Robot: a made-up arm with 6 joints.
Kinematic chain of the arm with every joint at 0, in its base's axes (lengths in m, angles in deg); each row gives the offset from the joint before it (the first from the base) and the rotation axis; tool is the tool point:
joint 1: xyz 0 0 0.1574 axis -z
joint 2: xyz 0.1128 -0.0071 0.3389 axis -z
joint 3: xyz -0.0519 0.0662 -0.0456 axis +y
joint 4: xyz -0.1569 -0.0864 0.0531 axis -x
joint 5: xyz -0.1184 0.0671 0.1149 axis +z
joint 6: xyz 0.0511 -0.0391 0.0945 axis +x
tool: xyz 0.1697 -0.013 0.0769
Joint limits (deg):
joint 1: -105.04..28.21
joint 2: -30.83..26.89
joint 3: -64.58..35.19
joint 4: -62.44..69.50
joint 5: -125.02..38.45
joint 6: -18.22..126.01
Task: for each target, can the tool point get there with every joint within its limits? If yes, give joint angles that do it. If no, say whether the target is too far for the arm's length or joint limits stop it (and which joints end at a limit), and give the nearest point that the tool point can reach.
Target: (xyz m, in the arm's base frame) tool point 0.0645 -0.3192 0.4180
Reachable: yes | joints -68.86 4.93 -56.56 -2.45 -45.37 85.06
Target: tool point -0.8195 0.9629 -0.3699
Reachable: no: too far | nearest point -0.2872 0.3375 0.1391 | short by 0.966 m
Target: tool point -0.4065 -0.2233 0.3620
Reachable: yes | joints -30.37 12.47 -39.54 6.32 -108.03 90.37
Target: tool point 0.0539 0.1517 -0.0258
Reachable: no: joint limits stop it (at a limit: joint 1, joint 2, joint 3, joint 4, joint 5) | nearest point -0.0459 0.3364 0.0835 | short by 0.237 m
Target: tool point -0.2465 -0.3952 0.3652
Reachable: yes | joints -12.45 -25.26 -55.20 15.68 -83.22 39.15
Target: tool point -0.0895 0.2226 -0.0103
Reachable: no: joint limits stop it (at a limit: joint 1, joint 3, joint 4, joint 5) | nearest point -0.1368 0.2945 0.0800 | short by 0.125 m
